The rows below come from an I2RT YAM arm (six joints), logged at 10 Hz.
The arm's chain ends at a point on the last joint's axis. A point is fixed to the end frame.
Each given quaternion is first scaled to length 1.
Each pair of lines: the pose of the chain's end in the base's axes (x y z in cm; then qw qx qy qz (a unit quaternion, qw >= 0)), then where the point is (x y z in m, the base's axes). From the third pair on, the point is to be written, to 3 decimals.
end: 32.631, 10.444, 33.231, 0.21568, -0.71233, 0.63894, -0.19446
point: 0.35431 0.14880 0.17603
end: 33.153, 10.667, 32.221, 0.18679, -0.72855, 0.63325, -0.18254
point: 0.34947 0.14601 0.16314
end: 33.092, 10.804, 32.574, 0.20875, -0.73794, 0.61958, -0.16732
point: 0.348 0.155 0.169
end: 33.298, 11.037, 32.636, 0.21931, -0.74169, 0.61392, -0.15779
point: 0.349 0.161 0.170
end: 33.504, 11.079, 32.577, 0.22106, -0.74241, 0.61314, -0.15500
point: 0.351 0.163 0.170
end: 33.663, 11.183, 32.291, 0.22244, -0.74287, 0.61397, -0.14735
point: 0.351 0.166 0.168
